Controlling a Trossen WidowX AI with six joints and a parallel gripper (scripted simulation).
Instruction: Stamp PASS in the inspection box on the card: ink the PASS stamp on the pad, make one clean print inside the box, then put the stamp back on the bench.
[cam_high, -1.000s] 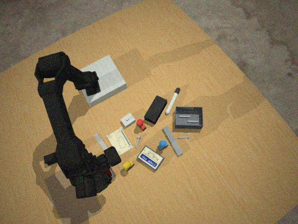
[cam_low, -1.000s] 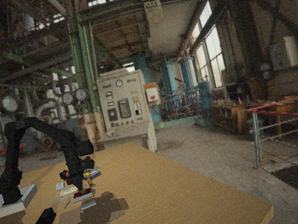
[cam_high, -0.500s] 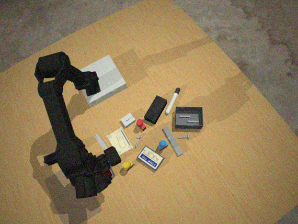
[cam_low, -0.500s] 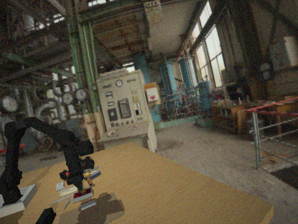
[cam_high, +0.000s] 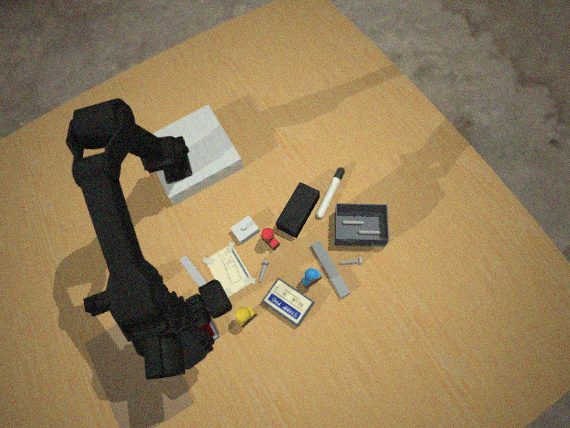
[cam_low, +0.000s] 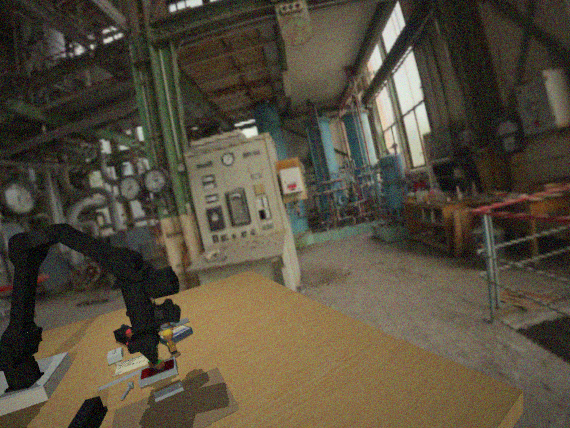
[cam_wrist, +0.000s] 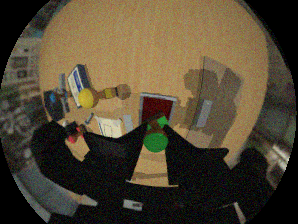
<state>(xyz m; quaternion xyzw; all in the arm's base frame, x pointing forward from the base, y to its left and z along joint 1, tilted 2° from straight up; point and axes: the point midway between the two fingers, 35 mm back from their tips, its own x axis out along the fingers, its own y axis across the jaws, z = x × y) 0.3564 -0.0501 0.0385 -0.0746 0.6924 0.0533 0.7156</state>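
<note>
Now: gripper tip 3 cm above the red ink pad. Also, from my gripper tip: yellow stamp (2 cm ahead, 10 cm to the left, 2 cm below); green-knobbed stamp (right at my gripper tip); cream card (9 cm behind, 10 cm to the left, 4 cm below).
</note>
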